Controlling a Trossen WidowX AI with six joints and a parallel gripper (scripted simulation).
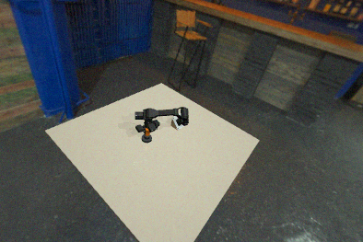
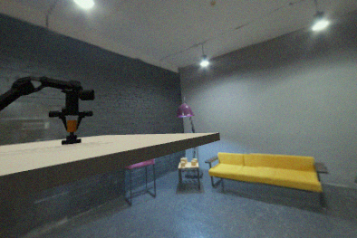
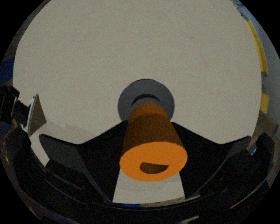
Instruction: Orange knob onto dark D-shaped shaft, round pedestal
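Now: gripper tip 2 cm below the orange knob. From my gripper tip the other things lie so: round pedestal 4 cm below.
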